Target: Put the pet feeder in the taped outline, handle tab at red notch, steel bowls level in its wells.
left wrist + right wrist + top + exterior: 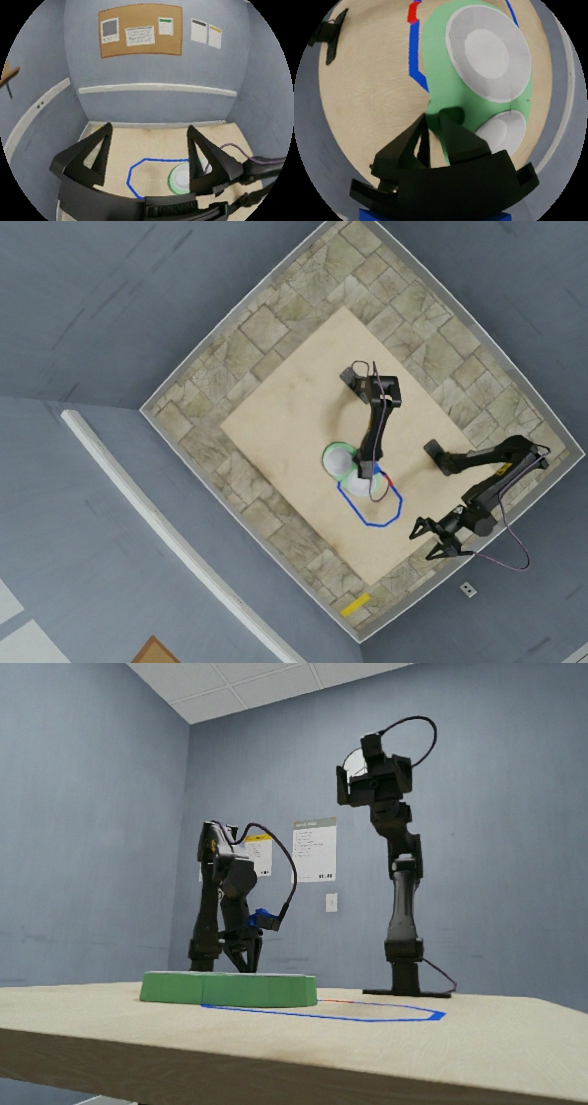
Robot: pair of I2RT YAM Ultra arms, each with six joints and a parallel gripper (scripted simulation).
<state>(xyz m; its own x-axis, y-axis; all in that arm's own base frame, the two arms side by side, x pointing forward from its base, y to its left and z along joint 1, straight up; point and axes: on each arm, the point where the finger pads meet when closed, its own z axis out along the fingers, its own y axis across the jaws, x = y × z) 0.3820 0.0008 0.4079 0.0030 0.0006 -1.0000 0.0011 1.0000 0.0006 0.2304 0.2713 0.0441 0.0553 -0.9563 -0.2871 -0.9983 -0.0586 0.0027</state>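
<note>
The feeder lies 80 mm ahead of my right hand and 20 mm below it.
</note>
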